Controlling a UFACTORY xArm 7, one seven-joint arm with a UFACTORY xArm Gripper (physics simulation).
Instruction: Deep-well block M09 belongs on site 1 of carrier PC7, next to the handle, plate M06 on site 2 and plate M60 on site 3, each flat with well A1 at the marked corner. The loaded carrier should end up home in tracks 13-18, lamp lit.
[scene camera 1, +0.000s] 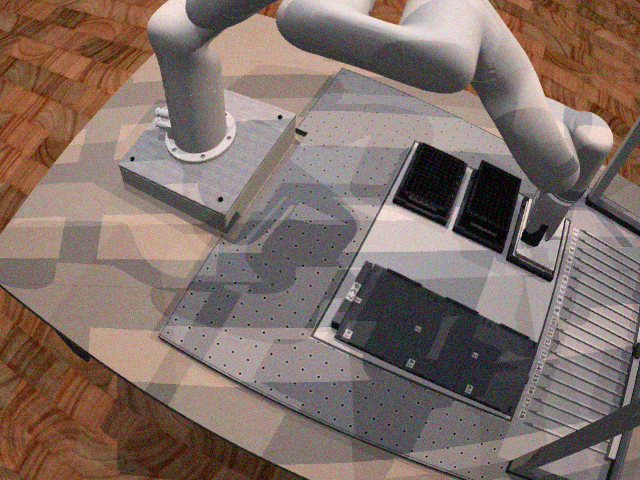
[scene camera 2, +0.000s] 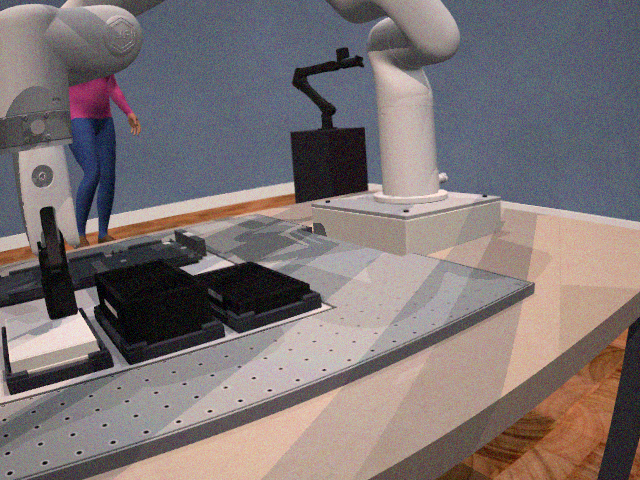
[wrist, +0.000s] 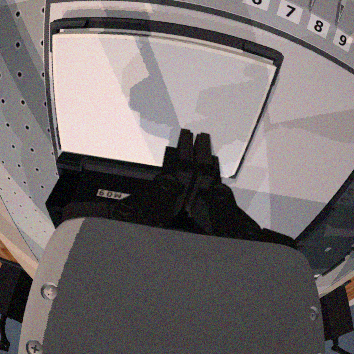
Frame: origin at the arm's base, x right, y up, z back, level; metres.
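Where they show: gripper, fingertip midpoint: (scene camera 1: 528, 240) (scene camera 2: 63, 314) (wrist: 189, 149); arm's base, link origin: (scene camera 1: 200, 135) (scene camera 2: 411, 198).
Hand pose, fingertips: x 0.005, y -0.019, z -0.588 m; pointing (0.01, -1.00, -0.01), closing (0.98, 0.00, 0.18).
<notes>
Each offset is from my fingertips to the centre of the thing. Level surfaces: height alone.
My gripper (scene camera 1: 532, 238) (scene camera 2: 62, 312) (wrist: 189, 149) is shut, its fingertips together with nothing between them, just above the white plate @[dx -0.023, dy -0.007, dz -0.027 m] (scene camera 1: 546, 258) (scene camera 2: 49, 343) (wrist: 110, 100), which lies in a dark nest. The tall black deep-well block M09 @[dx -0.048, dy +0.007, dz +0.082 m] (scene camera 1: 491, 201) (scene camera 2: 149, 297) (wrist: 112, 194) stands in the neighbouring nest; its label shows upside down in the wrist view. A low black plate @[dx -0.067, dy -0.007, dz +0.191 m] (scene camera 1: 434, 178) (scene camera 2: 253, 284) sits in the third nest. I cannot read the labels of these two plates. Carrier PC7 @[dx +0.214, dy -0.011, dz +0.116 m] (scene camera 1: 392, 299) (scene camera 2: 139, 254) (wrist: 335, 235) lies flat with its three sites bare.
The numbered track deck @[dy -0.026 m] (scene camera 1: 589, 315) lies beyond the pale staging panel, with a dark frame bar (scene camera 1: 584, 434) across its near end. The arm's base block (scene camera 1: 191, 175) (scene camera 2: 361, 224) stands on the table. A person (scene camera 2: 94, 139) and a black arm on a box (scene camera 2: 329, 165) are behind.
</notes>
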